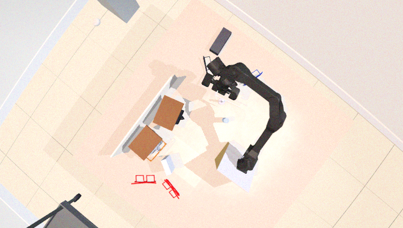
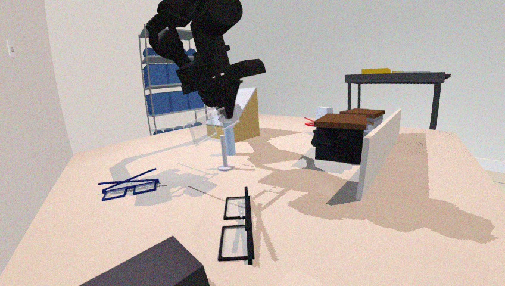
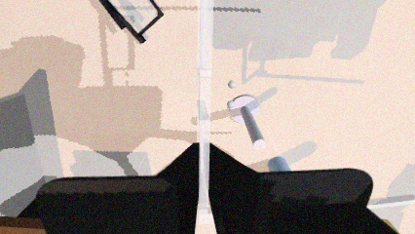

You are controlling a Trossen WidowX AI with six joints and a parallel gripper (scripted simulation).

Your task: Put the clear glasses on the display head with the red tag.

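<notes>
The clear glasses is 5 cm behind my gripper tip, 5 cm to the right of it and 1 cm above it. Also, from my gripper tip: light blue post (13 cm behind, 11 cm to the left, 8 cm below); then dark display head (15 cm ahead, 23 cm to the left, 8 cm below); then white peg stand (5 cm behind, 2 cm to the left, 11 cm below).
</notes>
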